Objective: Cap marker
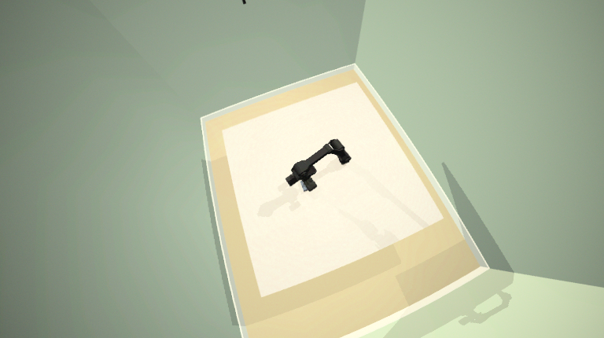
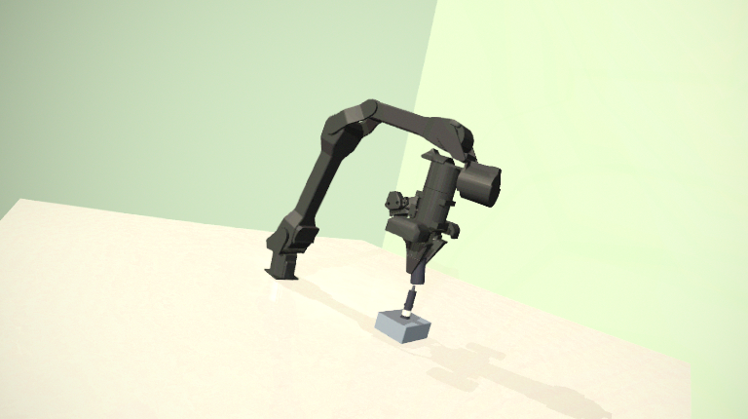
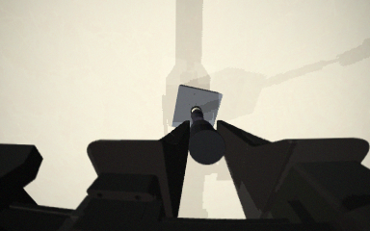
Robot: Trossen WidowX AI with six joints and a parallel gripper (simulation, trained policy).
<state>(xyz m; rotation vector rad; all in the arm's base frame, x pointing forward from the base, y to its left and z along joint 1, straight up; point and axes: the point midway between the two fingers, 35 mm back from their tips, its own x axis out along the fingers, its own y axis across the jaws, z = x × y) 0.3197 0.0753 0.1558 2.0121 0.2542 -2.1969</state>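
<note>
The grey holder block is 10 mm ahead of my gripper tip and 100 mm below it. From my gripper tip the other things lie so: dark cap: 10 mm ahead, 10 mm above.
</note>
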